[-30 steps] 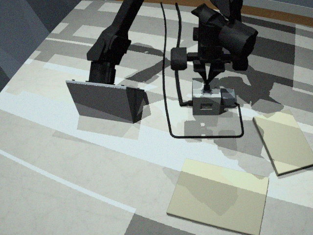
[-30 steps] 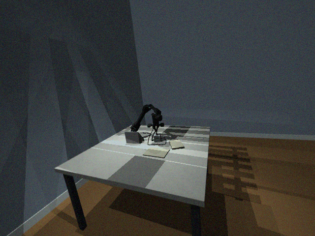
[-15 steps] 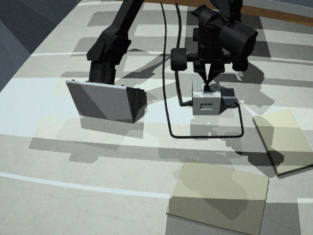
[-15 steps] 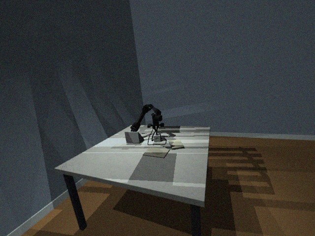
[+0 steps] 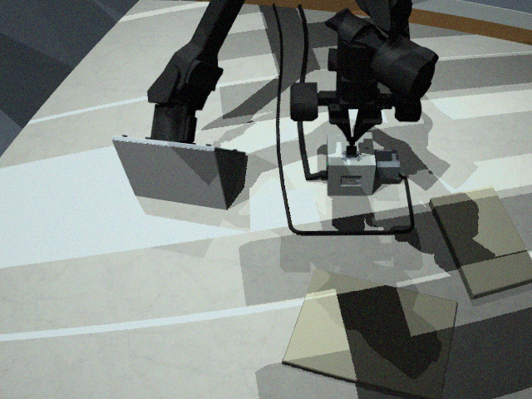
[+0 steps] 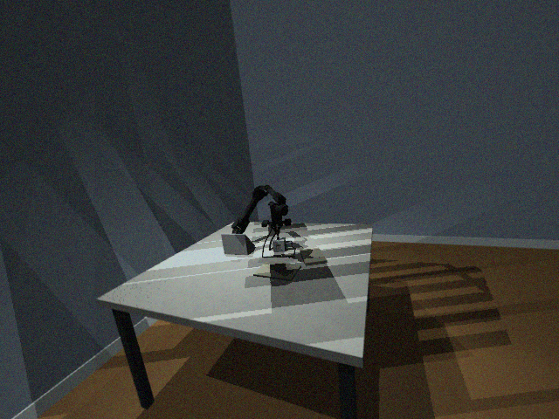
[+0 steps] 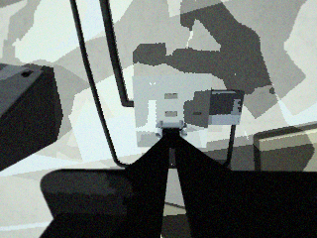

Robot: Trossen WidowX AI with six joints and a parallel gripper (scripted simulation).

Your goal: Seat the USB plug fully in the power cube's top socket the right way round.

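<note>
My gripper tip is now 20 mm above the dark USB plug.
</note>
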